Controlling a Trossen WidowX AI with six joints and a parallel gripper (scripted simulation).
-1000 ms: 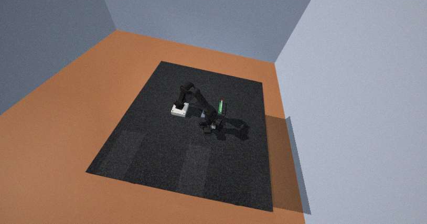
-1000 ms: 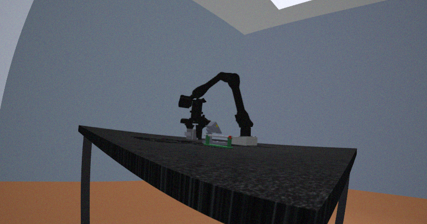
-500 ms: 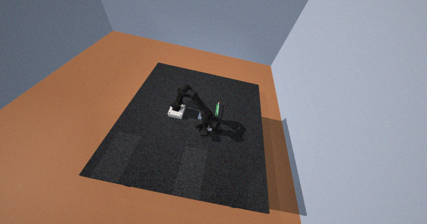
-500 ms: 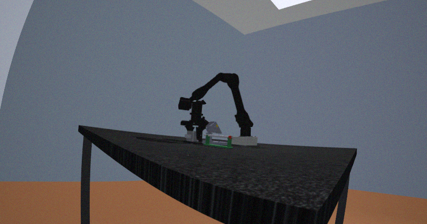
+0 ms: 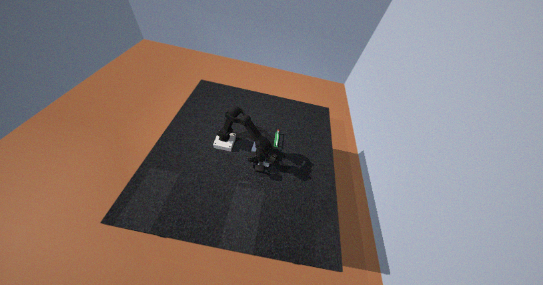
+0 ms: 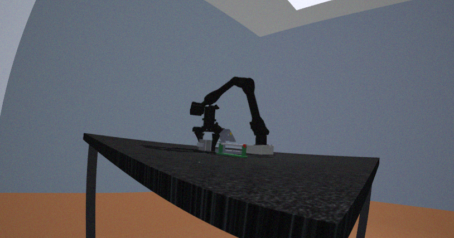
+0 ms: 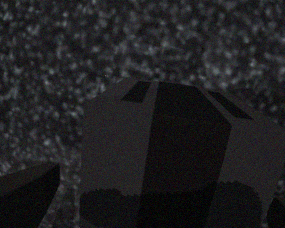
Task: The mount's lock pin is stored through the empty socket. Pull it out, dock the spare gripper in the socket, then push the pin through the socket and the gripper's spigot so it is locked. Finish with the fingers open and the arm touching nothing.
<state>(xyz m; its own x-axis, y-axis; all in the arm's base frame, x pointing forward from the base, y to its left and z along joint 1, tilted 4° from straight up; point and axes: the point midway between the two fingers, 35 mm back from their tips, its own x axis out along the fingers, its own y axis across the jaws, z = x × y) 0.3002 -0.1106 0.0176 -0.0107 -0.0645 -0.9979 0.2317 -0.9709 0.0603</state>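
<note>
Right now my gripper tip is 1 cm short of the spare gripper and 1 cm below it. From my gripper tip the other things lie so: green cradle: 7 cm ahead, 27 cm to the left; then grey mount: 1 cm behind, 14 cm to the left, 3 cm above.
</note>
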